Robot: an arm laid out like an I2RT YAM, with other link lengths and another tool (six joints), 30 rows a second.
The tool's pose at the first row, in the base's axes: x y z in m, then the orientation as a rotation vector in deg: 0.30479, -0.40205, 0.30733, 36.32, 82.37, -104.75
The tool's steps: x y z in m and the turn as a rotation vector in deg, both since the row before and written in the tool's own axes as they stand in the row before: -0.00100, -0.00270, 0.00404, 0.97, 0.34, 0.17; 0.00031, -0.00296, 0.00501, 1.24, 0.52, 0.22; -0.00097, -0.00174, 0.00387, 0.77, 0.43, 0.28; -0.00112, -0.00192, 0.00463, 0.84, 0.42, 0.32; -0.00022, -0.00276, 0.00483, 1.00, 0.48, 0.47; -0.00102, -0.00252, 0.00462, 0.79, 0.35, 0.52; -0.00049, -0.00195, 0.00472, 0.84, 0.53, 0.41; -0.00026, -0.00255, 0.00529, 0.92, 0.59, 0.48; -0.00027, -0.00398, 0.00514, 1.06, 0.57, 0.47; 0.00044, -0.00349, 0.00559, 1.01, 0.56, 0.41
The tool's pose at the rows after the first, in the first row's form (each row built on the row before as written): 0.30351, -0.40538, 0.31078, 37.25, 81.69, -105.39; 0.30117, -0.40987, 0.31367, 38.52, 80.86, -106.19; 0.30045, -0.41310, 0.31649, 39.50, 80.32, -106.56; 0.29960, -0.41699, 0.31974, 40.53, 79.69, -106.96; 0.29745, -0.42108, 0.32285, 41.79, 78.87, -107.36; 0.29588, -0.42480, 0.32637, 42.83, 78.11, -107.55; 0.29436, -0.42881, 0.32918, 44.02, 77.48, -107.84; 0.29209, -0.43325, 0.33229, 45.35, 76.76, -108.12; 0.28857, -0.43716, 0.33611, 46.72, 75.91, -108.52; 0.28487, -0.44167, 0.33920, 48.03, 75.13, -108.91
